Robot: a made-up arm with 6 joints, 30 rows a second.
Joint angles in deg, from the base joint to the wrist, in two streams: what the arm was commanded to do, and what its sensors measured. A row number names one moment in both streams.
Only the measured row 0 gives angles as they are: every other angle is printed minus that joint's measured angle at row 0.
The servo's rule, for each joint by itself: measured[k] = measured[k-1] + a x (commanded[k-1-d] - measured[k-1]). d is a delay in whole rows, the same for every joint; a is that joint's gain. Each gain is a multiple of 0.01, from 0.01 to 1. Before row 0 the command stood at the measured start. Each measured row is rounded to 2 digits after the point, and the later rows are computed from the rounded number. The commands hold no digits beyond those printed.
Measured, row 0:
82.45 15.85 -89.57 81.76 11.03 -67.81
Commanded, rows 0 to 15:
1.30 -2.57 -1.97 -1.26 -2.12 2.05
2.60 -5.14 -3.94 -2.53 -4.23 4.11
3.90 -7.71 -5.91 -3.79 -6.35 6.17
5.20 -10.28 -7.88 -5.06 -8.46 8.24
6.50 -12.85 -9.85 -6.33 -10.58 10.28
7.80 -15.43 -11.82 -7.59 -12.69 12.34
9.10 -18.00 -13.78 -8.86 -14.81 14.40
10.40 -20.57 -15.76 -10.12 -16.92 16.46
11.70 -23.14 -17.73 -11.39 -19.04 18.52
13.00 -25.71 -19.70 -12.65 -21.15 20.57
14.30 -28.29 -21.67 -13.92 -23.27 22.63
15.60 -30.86 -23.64 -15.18 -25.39 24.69
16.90 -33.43 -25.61 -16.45 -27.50 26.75
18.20 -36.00 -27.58 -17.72 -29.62 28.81
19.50 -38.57 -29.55 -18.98 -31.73 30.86
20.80 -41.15 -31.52 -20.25 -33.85 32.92
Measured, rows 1 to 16:
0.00 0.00 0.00 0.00 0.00 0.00
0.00 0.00 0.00 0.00 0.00 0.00
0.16 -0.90 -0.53 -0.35 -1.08 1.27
0.45 -2.38 -1.45 -0.96 -2.69 3.03
0.86 -4.25 -2.65 -1.75 -4.56 4.98
1.38 -6.36 -4.06 -2.68 -6.55 7.00
1.99 -8.63 -5.62 -3.70 -8.61 9.03
2.69 -11.01 -7.29 -4.79 -10.69 11.08
3.46 -13.46 -9.04 -5.93 -12.79 13.14
4.29 -15.95 -10.85 -7.10 -14.90 15.20
5.18 -18.47 -12.71 -8.30 -17.01 17.26
6.12 -21.00 -14.60 -9.52 -19.12 19.31
7.10 -23.55 -16.51 -10.75 -21.24 21.37
8.12 -26.11 -18.44 -11.99 -23.36 23.43
9.17 -28.67 -20.38 -13.24 -25.47 25.49
10.25 -31.24 -22.32 -14.49 -27.59 27.55
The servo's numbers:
d 2
a 0.12 0.35 0.27 0.28 0.51 0.62

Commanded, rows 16 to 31:
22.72 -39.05 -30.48 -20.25 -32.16 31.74
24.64 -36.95 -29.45 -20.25 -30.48 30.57
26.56 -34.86 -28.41 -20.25 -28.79 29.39
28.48 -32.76 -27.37 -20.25 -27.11 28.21
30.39 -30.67 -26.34 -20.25 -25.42 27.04
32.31 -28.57 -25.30 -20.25 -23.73 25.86
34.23 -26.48 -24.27 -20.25 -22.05 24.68
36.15 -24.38 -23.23 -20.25 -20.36 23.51
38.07 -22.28 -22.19 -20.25 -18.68 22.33
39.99 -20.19 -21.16 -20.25 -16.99 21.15
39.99 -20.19 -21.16 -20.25 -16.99 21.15
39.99 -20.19 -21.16 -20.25 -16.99 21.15
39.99 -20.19 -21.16 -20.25 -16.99 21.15
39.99 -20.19 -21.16 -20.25 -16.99 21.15
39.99 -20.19 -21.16 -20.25 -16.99 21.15
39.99 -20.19 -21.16 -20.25 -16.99 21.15
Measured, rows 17 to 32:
11.36 -33.81 -24.27 -15.75 -29.70 29.60
12.49 -36.38 -26.23 -17.01 -31.82 31.66
13.72 -37.31 -27.38 -17.92 -31.99 31.71
15.03 -37.18 -27.94 -18.57 -31.22 31.00
16.41 -36.37 -28.07 -19.04 -29.98 30.00
17.86 -35.11 -27.88 -19.38 -28.52 28.89
19.36 -33.56 -27.46 -19.62 -26.94 27.74
20.91 -31.81 -26.88 -19.80 -25.30 26.57
22.51 -29.94 -26.18 -19.93 -23.64 25.40
24.15 -27.99 -25.38 -20.02 -21.97 24.23
25.82 -25.99 -24.52 -20.08 -20.29 23.05
27.52 -23.96 -23.61 -20.13 -18.61 21.87
29.02 -22.64 -22.95 -20.16 -17.78 21.42
30.34 -21.78 -22.47 -20.19 -17.38 21.25
31.50 -21.22 -22.12 -20.21 -17.18 21.19
32.52 -20.86 -21.86 -20.22 -17.08 21.17

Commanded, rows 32 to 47:
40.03 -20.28 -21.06 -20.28 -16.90 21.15
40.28 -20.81 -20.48 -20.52 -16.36 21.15
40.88 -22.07 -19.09 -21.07 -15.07 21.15
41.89 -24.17 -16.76 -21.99 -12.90 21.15
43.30 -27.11 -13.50 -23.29 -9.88 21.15
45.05 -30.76 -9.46 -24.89 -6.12 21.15
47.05 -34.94 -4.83 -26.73 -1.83 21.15
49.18 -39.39 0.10 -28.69 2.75 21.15
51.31 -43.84 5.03 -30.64 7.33 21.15
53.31 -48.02 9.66 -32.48 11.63 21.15
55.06 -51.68 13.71 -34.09 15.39 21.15
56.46 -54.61 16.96 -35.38 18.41 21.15
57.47 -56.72 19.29 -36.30 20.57 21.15
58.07 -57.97 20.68 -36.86 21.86 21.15
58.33 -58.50 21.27 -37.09 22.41 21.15
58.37 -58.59 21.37 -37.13 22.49 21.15
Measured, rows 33 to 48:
33.42 -20.63 -21.67 -20.23 -17.03 21.16
34.21 -20.48 -21.53 -20.24 -17.01 21.15
34.91 -20.41 -21.40 -20.25 -16.95 21.15
35.55 -20.55 -21.15 -20.33 -16.65 21.15
36.19 -21.08 -20.59 -20.54 -15.84 21.15
36.87 -22.16 -19.56 -20.95 -14.34 21.15
37.64 -23.89 -17.92 -21.61 -12.07 21.15
38.53 -26.29 -15.64 -22.53 -9.04 21.15
39.55 -29.32 -12.72 -23.71 -5.36 21.15
40.71 -32.84 -9.26 -25.10 -1.22 21.15
41.98 -36.69 -5.40 -26.65 3.14 21.15
43.34 -40.66 -1.33 -28.28 7.47 21.15
44.75 -44.52 2.73 -29.91 11.51 21.15
46.16 -48.05 6.57 -31.44 15.03 21.15
47.52 -51.08 10.00 -32.80 17.86 21.15
48.79 -53.49 12.88 -33.94 19.90 21.15

